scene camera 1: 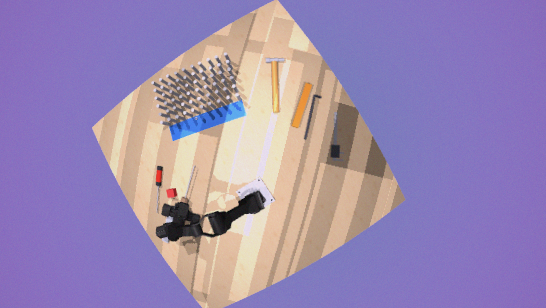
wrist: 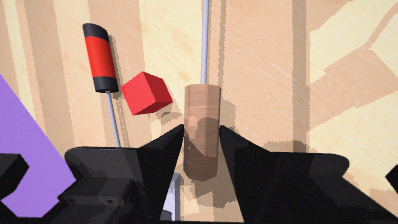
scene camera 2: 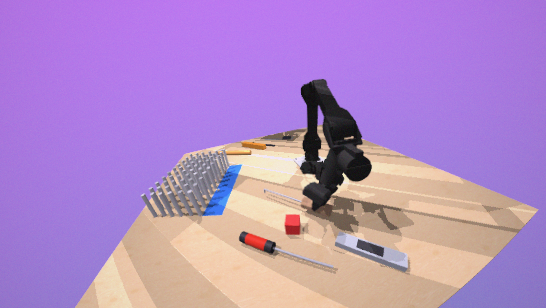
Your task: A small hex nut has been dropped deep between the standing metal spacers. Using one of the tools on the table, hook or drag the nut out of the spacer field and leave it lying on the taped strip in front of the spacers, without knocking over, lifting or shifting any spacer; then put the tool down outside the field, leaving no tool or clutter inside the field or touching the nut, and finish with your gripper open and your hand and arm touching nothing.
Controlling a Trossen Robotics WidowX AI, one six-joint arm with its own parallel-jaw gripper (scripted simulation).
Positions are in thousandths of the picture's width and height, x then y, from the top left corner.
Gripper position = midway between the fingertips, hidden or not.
My gripper (scene camera 2: 580,674) holds a thin metal rod tool. Also in view: a red-handled screwdriver (wrist: 245,185), a grey flat device (scene camera 2: 719,839), a red cube (wrist: 366,417) and a blue taped strip (scene camera 1: 433,359).
My gripper is seen too in the wrist view (wrist: 506,574). The blue taped strip is seen too in scene camera 2 (scene camera 2: 402,651).
